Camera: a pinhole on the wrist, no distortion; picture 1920 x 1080 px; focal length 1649.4 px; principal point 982.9 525.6 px. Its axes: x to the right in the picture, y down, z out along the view. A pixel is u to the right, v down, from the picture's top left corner.
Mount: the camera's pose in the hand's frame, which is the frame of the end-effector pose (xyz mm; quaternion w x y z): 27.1 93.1 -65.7 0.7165 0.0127 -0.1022 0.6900
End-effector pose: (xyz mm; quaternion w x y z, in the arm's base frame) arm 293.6 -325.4 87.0 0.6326 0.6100 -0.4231 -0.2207
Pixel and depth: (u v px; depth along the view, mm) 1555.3 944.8 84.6
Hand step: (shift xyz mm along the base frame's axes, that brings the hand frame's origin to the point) -43.8 9.5 101.9
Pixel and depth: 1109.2 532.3 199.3
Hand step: -123.6 -65.8 60.1
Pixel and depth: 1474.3 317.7 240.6
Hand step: -163.2 -111.1 107.4
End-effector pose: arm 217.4 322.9 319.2 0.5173 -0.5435 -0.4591 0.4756
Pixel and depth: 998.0 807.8 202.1
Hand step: -130.9 -19.6 -64.5
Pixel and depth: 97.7 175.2 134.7
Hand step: -52.8 43.1 -1.2
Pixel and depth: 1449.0 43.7 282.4
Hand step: -221.8 98.0 -128.8
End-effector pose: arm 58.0 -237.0 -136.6 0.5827 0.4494 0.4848 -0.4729
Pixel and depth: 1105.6 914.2 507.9
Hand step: 100.7 -389.1 211.3
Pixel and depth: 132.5 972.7 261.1
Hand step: -61.2 -158.6 94.5
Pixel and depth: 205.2 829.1 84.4
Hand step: 41.8 -2.2 4.0
